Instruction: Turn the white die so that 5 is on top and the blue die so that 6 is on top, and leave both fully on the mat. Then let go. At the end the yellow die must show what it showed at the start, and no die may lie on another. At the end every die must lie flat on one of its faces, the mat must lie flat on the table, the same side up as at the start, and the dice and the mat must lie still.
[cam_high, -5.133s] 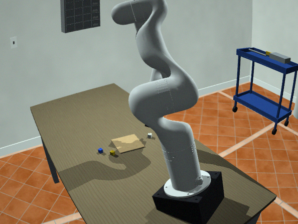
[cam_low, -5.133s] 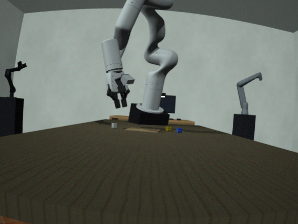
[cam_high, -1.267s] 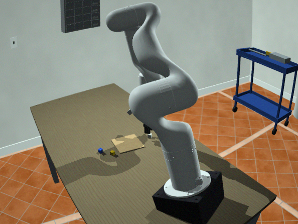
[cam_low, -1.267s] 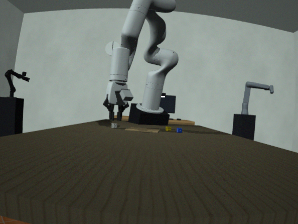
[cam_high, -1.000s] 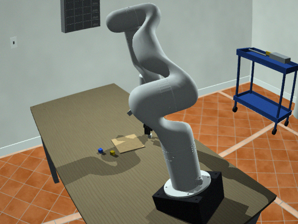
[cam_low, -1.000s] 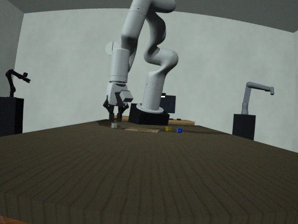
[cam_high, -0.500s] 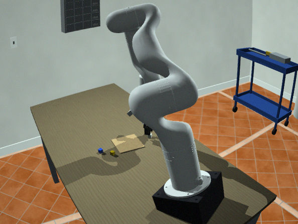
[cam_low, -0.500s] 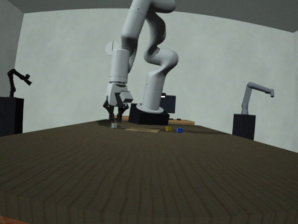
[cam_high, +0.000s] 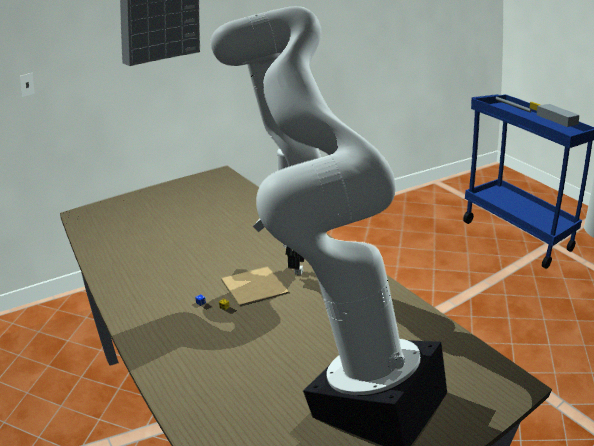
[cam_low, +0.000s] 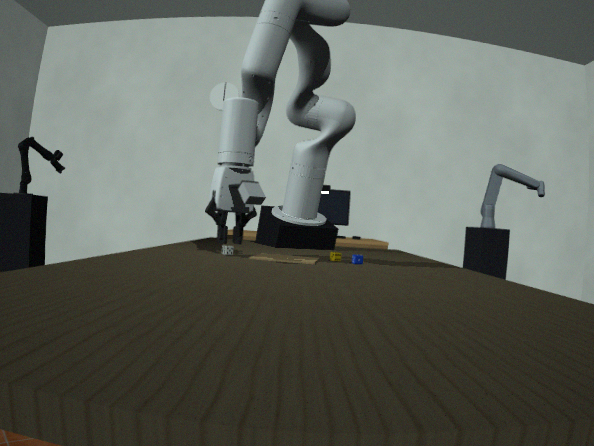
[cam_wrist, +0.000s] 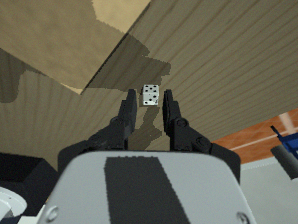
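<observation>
Right now my hand is 4 cm above the white die. From my hand the other things lie so: tan mat: 3 cm ahead, 13 cm to the left, 4 cm below; then yellow die: 25 cm to the left, 4 cm below; then blue die: 5 cm ahead, 29 cm to the left, 4 cm below.
</observation>
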